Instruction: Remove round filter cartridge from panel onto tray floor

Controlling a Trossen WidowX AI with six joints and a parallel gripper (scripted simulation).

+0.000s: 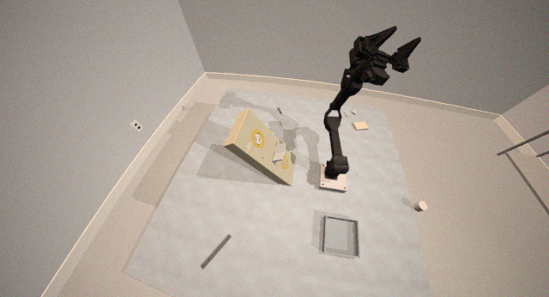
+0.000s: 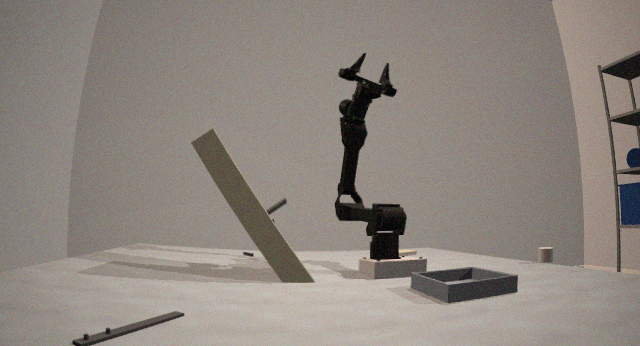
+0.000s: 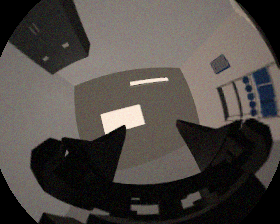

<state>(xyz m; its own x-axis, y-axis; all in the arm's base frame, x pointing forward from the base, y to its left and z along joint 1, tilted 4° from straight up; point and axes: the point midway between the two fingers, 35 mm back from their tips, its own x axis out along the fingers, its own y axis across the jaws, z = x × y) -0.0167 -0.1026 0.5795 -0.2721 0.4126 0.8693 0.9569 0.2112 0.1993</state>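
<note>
Right now the white round filter cartridge is 41 cm ahead of my gripper tip, 40 cm below it and 13 cm to the left of it. Round my gripper tip: tan service panel: 47 cm below, 36 cm ahead, 13 cm to the left; then small white cup: 62 cm below, 45 cm behind, 21 cm to the left; then grey tray: 63 cm below, 41 cm to the left, 3 cm behind.
</note>
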